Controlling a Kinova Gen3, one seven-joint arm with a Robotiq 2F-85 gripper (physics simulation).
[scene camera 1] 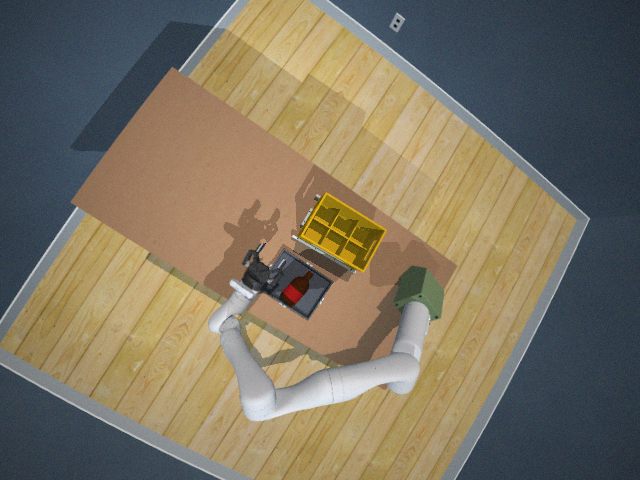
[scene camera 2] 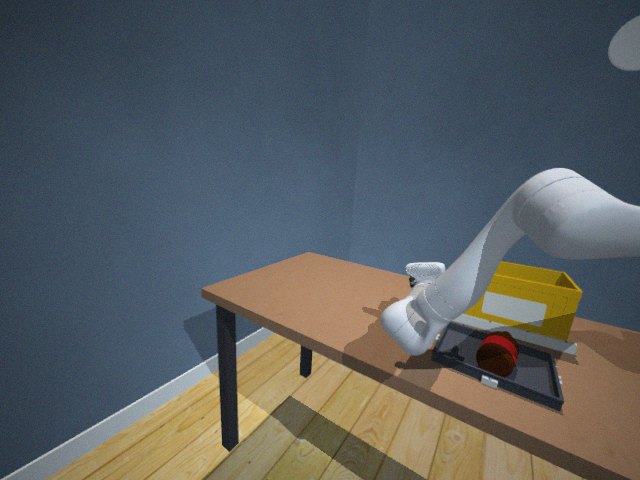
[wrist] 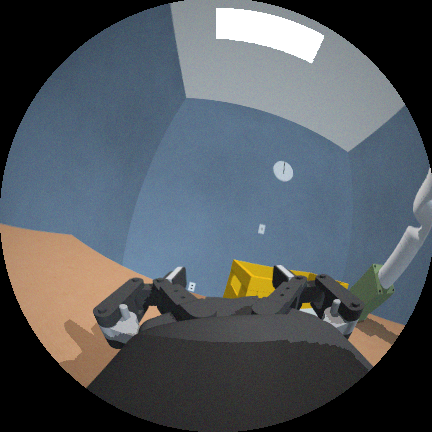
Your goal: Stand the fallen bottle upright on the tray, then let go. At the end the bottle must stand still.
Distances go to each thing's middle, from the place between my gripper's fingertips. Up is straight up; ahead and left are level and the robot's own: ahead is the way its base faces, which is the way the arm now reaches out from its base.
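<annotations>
From my hand: bottle [scene camera 2: 498, 353], 170 mm behind, 40 mm to the left, 150 mm below. Pale rail [scene camera 2: 568, 347], 160 mm behind my hand, 130 mm to the right, 170 mm below. Dark grey tray [scene camera 2: 534, 376], 170 mm behind my hand, 40 mm to the left, 180 mm below. Yellow divided bin [scene camera 2: 534, 299], 130 mm behind my hand, 230 mm to the right, 100 mm below.
</annotations>
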